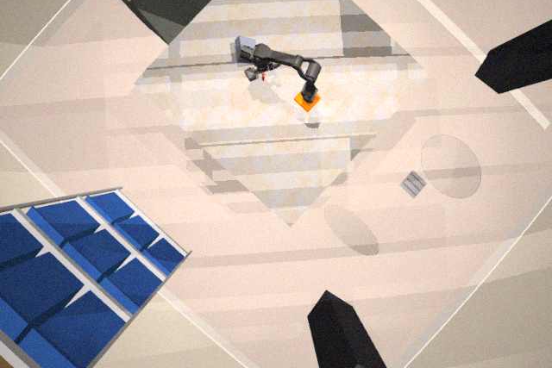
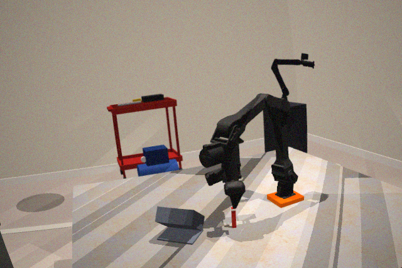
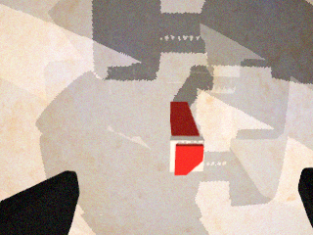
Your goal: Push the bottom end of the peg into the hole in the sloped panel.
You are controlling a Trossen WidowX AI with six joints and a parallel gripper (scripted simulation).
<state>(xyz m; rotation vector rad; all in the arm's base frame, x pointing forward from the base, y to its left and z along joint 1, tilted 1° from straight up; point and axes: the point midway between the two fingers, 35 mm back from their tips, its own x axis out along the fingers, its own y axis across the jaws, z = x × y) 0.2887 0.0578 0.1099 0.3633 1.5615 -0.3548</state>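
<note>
Right now my gripper tip is 40 mm above the red square peg. Round my gripper tip: sloped panel (170 mm ahead, 70 mm to the right, 40 mm below).
</note>
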